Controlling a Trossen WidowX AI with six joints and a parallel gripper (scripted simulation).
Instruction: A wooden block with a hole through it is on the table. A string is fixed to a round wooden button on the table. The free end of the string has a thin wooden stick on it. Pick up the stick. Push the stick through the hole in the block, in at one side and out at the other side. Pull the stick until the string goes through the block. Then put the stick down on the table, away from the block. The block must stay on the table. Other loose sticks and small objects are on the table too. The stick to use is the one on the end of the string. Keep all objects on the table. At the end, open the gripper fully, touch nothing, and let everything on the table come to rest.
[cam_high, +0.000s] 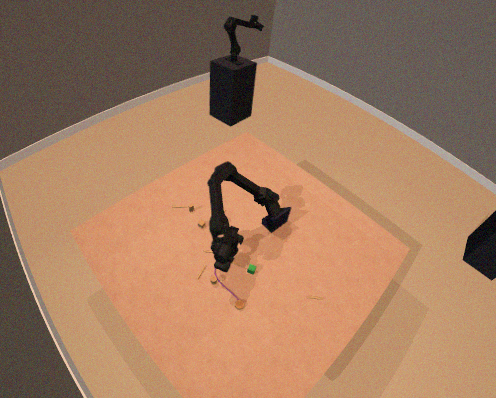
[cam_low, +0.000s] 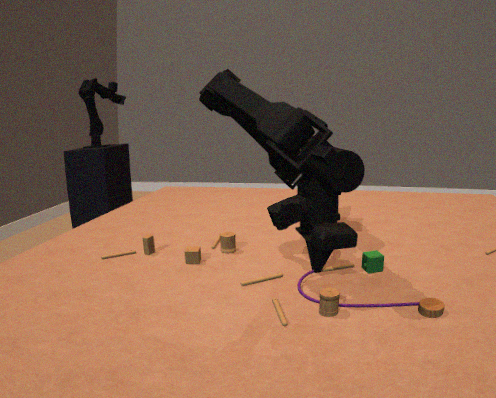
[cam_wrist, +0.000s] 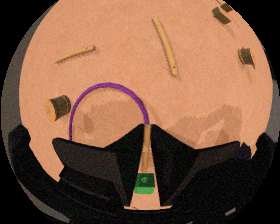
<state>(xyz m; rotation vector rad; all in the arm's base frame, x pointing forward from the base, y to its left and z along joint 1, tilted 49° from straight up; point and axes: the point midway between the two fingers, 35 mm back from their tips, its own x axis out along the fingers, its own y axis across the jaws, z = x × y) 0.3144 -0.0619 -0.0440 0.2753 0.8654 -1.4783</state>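
My gripper tip is now 10 cm to the right of the green block and 4 cm past it. The rest, counted from my gripper tip: round wooden button: 18 cm to the left, 12 cm ahead, 1 cm below; wooden cylinder: 12 cm ahead, 2 cm to the left; wooden cube: 24 cm to the right, 5 cm behind.
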